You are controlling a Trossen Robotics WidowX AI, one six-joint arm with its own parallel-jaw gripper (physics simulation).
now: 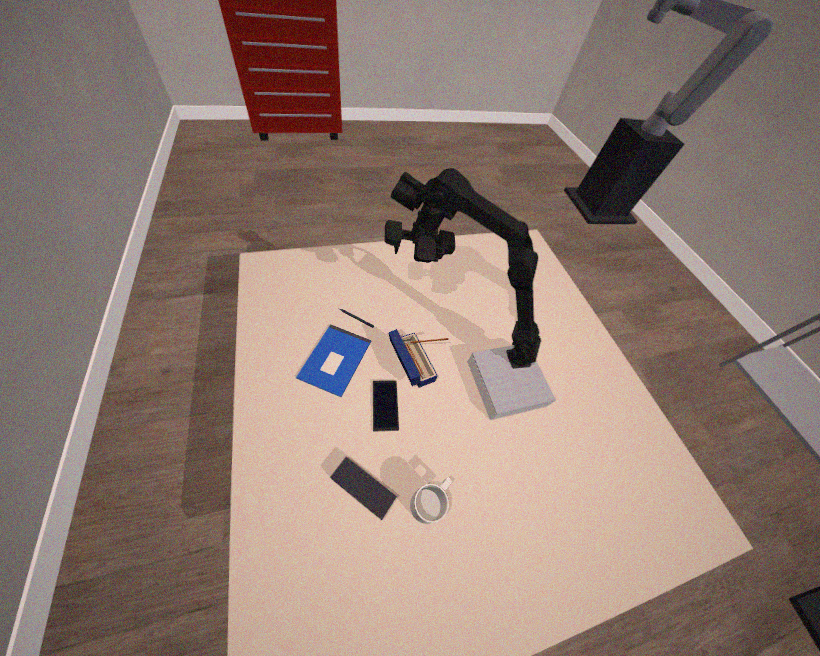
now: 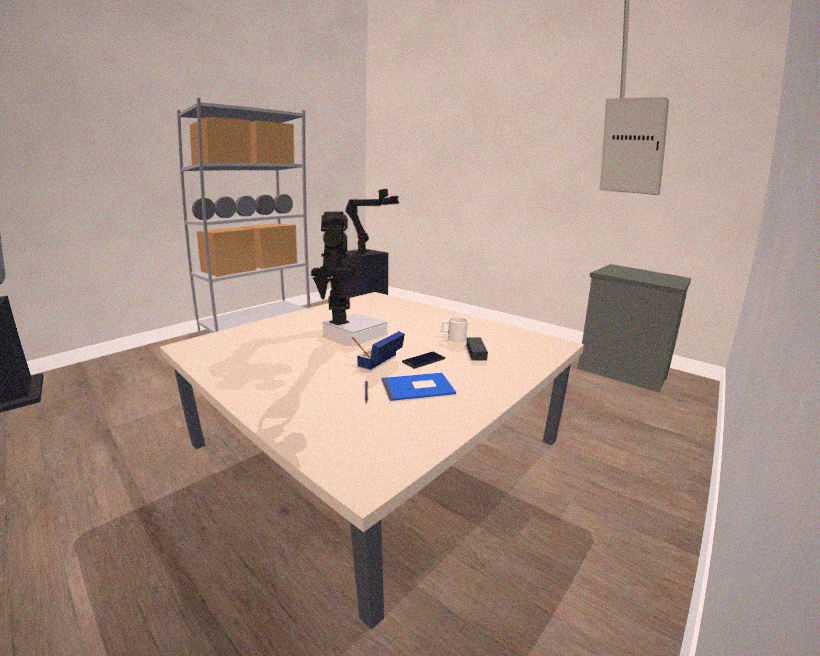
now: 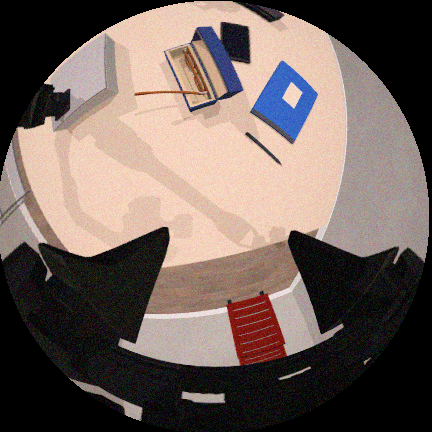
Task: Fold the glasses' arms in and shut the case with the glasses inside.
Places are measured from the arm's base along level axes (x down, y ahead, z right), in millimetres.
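Where they show: gripper, fingertip midpoint: [image 1: 411,255] [image 2: 329,300] [image 3: 232,235]; arm's base, origin of the base link: [image 1: 518,358] [image 2: 339,322] [image 3: 61,104].
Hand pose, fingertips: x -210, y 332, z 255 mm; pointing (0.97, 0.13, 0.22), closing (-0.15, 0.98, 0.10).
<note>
Each offset is from my fingertips to the top centre of the thing. "spot": to the spot under its first point.
The blue glasses case {spot: dz -234, dx +173, dy +37 mm} [image 1: 404,357] [image 2: 391,348] [image 3: 226,72] is open on the table, its lid raised on the side toward the phone. The orange-brown glasses [image 3: 192,69] lie in its cream-lined tray. One glasses arm [image 1: 434,339] [image 2: 360,346] [image 3: 162,93] sticks out across the tray's edge, over the table on the side toward the robot's base. The other arm is not clearly made out inside the tray. My gripper [image 1: 419,247] [image 3: 232,235] is open and empty, high above the table near its edge, well away from the case.
A black phone {dz -335, dx +261, dy +100 mm} [image 1: 385,405] [image 2: 424,359] [image 3: 235,42], blue book {dz -168, dx +261, dy +236 mm} [image 1: 315,365] [image 2: 403,389] [image 3: 275,107] and dark pen {dz -17, dx +260, dy +162 mm} [image 1: 356,318] [image 2: 366,391] [image 3: 263,148] lie around the case. A white mug {spot: dz -608, dx +261, dy +23 mm} [image 1: 429,504] [image 2: 457,331] and dark box {dz -546, dx +234, dy +182 mm} [image 1: 363,487] [image 2: 476,348] stand farther off. The arm stands on a grey block [image 1: 516,391].
</note>
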